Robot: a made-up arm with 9 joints. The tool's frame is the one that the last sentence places.
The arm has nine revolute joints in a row. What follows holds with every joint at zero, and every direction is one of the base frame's.
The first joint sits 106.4 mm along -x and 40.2 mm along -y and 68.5 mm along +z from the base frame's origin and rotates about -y.
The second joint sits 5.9 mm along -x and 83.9 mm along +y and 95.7 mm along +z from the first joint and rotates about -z.
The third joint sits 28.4 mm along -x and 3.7 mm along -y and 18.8 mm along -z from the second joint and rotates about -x.
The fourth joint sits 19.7 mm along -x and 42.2 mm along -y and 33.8 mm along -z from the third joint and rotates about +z.
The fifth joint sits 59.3 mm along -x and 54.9 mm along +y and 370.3 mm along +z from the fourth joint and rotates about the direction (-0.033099, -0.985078, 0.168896).
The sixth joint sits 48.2 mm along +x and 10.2 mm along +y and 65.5 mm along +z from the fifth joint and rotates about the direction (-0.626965, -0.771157, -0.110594).
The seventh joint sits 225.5 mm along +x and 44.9 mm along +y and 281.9 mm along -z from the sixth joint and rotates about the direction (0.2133, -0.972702, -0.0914).
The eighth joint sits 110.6 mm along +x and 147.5 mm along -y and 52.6 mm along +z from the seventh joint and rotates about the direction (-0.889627, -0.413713, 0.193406).
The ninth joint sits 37.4 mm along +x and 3 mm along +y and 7.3 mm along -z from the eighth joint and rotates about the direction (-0.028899, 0.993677, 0.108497).
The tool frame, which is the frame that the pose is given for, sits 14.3 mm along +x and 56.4 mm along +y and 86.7 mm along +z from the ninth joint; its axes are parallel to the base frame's.
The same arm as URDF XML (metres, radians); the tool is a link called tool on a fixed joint. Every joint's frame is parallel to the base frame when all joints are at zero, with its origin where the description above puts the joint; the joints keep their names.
<robot name="arm">
  <link name="base"/>
  <link name="link1"/>
  <link name="link2"/>
  <link name="link3"/>
  <link name="link4"/>
  <link name="link5"/>
  <link name="link6"/>
  <link name="link7"/>
  <link name="link8"/>
  <link name="link9"/>
  <link name="tool"/>
  <joint name="joint 1" type="continuous">
    <parent link="base"/>
    <child link="link1"/>
    <origin xyz="-0.1064 -0.0402 0.0685" rpy="0.0000 0.0000 0.0000"/>
    <axis xyz="0 -1 0"/>
  </joint>
  <joint name="joint 2" type="continuous">
    <parent link="link1"/>
    <child link="link2"/>
    <origin xyz="-0.0059 0.0839 0.0957" rpy="0.0000 0.0000 0.0000"/>
    <axis xyz="0 0 -1"/>
  </joint>
  <joint name="joint 3" type="continuous">
    <parent link="link2"/>
    <child link="link3"/>
    <origin xyz="-0.0284 -0.0037 -0.0188" rpy="0.0000 0.0000 0.0000"/>
    <axis xyz="-1 0 0"/>
  </joint>
  <joint name="joint 4" type="continuous">
    <parent link="link3"/>
    <child link="link4"/>
    <origin xyz="-0.0197 -0.0422 -0.0338" rpy="0.0000 0.0000 0.0000"/>
    <axis xyz="0 0 1"/>
  </joint>
  <joint name="joint 5" type="continuous">
    <parent link="link4"/>
    <child link="link5"/>
    <origin xyz="-0.0593 0.0549 0.3703" rpy="0.0000 0.0000 0.0000"/>
    <axis xyz="-0.033099 -0.985078 0.168896"/>
  </joint>
  <joint name="joint 6" type="continuous">
    <parent link="link5"/>
    <child link="link6"/>
    <origin xyz="0.0482 0.0102 0.0655" rpy="0.0000 0.0000 0.0000"/>
    <axis xyz="-0.626965 -0.771157 -0.110594"/>
  </joint>
  <joint name="joint 7" type="continuous">
    <parent link="link6"/>
    <child link="link7"/>
    <origin xyz="0.2255 0.0449 -0.2819" rpy="0.0000 0.0000 0.0000"/>
    <axis xyz="0.2133 -0.972702 -0.0914"/>
  </joint>
  <joint name="joint 8" type="continuous">
    <parent link="link7"/>
    <child link="link8"/>
    <origin xyz="0.1106 -0.1475 0.0526" rpy="0.0000 0.0000 0.0000"/>
    <axis xyz="-0.889627 -0.413713 0.193406"/>
  </joint>
  <joint name="joint 9" type="continuous">
    <parent link="link8"/>
    <child link="link9"/>
    <origin xyz="0.0374 0.0030 -0.0073" rpy="0.0000 0.0000 0.0000"/>
    <axis xyz="-0.028899 0.993677 0.108497"/>
  </joint>
  <joint name="tool_fixed" type="fixed">
    <parent link="link9"/>
    <child link="tool"/>
    <origin xyz="0.0143 0.0564 0.0867" rpy="0.0000 0.0000 0.0000"/>
  </joint>
</robot>

